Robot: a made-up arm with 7 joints. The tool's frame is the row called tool.
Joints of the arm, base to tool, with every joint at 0 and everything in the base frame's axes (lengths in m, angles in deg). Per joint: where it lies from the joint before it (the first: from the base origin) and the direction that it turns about. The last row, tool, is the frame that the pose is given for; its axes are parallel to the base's.
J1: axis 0 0.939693 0.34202 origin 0 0 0
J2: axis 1 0 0 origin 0 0 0
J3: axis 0 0 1 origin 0 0 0
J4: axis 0 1 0 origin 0.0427 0 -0.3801
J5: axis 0 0 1 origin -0.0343 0 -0.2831
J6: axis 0 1 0 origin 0 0 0
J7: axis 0 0 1 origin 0 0 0
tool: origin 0 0 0
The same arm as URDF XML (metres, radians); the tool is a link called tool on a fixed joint. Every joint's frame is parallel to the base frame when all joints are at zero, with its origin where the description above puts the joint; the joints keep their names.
<robot name="arm">
  <link name="base_link"/>
  <link name="link1"/>
  <link name="link2"/>
  <link name="link3"/>
  <link name="link4"/>
  <link name="link5"/>
  <link name="link6"/>
  <link name="link7"/>
  <link name="tool"/>
  <joint name="J1" type="continuous">
    <parent link="base_link"/>
    <child link="link1"/>
    <origin xyz="0 0 0" rpy="0 0 0"/>
    <axis xyz="0 0.9397 0.342"/>
  </joint>
  <joint name="J2" type="continuous">
    <parent link="link1"/>
    <child link="link2"/>
    <origin xyz="0 0 0" rpy="0 0 0"/>
    <axis xyz="1 0 0"/>
  </joint>
  <joint name="J3" type="continuous">
    <parent link="link2"/>
    <child link="link3"/>
    <origin xyz="0 0 0" rpy="0 0 0"/>
    <axis xyz="0 0 1"/>
  </joint>
  <joint name="J4" type="continuous">
    <parent link="link3"/>
    <child link="link4"/>
    <origin xyz="0.0427 0 -0.3801" rpy="0 0 0"/>
    <axis xyz="0 1 0"/>
  </joint>
  <joint name="J5" type="continuous">
    <parent link="link4"/>
    <child link="link5"/>
    <origin xyz="-0.0343 0 -0.2831" rpy="0 0 0"/>
    <axis xyz="0 0 1"/>
  </joint>
  <joint name="J6" type="continuous">
    <parent link="link5"/>
    <child link="link6"/>
    <origin xyz="0 0 0" rpy="0 0 0"/>
    <axis xyz="0 1 0"/>
  </joint>
  <joint name="J7" type="continuous">
    <parent link="link6"/>
    <child link="link7"/>
    <origin xyz="0 0 0" rpy="0 0 0"/>
    <axis xyz="0 0 1"/>
  </joint>
  <joint name="tool_joint" type="fixed">
    <parent link="link7"/>
    <child link="tool"/>
    <origin xyz="0 0 0" rpy="0 0 0"/>
  </joint>
</robot>

